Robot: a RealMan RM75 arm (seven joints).
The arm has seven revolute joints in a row. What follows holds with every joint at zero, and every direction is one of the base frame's.
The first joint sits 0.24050 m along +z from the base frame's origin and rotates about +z.
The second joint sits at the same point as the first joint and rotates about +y.
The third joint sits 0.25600 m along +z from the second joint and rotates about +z.
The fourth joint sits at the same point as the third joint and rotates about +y.
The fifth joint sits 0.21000 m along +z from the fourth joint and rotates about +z.
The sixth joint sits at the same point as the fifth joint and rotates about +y.
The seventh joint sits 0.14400 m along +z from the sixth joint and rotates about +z.
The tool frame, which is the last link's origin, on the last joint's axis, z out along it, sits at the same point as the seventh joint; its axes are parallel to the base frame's.
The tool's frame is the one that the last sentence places.
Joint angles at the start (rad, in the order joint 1, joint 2, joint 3, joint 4, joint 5, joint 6, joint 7):
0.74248, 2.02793, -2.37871, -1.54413, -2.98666, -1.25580, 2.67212
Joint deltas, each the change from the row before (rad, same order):
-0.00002, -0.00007, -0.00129, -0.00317, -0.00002, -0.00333, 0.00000
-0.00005, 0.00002, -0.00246, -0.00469, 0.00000, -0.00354, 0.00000
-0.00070, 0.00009, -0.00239, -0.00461, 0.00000, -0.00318, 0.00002
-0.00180, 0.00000, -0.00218, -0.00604, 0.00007, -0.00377, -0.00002
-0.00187, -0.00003, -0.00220, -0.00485, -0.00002, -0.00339, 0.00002
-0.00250, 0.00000, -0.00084, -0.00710, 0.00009, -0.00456, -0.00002
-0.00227, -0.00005, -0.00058, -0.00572, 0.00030, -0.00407, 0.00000
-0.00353, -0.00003, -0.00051, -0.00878, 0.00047, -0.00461, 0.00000
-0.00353, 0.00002, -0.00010, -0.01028, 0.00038, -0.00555, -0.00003
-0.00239, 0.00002, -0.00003, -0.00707, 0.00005, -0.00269, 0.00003
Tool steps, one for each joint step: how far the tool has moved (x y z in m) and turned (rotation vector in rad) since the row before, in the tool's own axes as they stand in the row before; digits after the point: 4 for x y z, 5 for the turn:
-0.0003, 0.0003, -0.0006, -0.00061, 0.00020, -0.00169
-0.0007, 0.0006, -0.0008, -0.00053, -0.00106, -0.00298
-0.0006, 0.0007, -0.0008, -0.00083, -0.00120, -0.00243
-0.0006, 0.0008, -0.0010, -0.00122, -0.00161, -0.00170
-0.0004, 0.0009, -0.0007, -0.00150, -0.00080, -0.00148
-0.0004, 0.0007, -0.0012, -0.00119, -0.00170, -0.00009
-0.0002, 0.0006, -0.0009, -0.00145, -0.00100, 0.00028
-0.0005, 0.0008, -0.0014, -0.00140, -0.00304, 0.00082
-0.0007, 0.0007, -0.0017, -0.00100, -0.00356, 0.00093
-0.0006, 0.0003, -0.0012, 0.00005, -0.00338, 0.00065

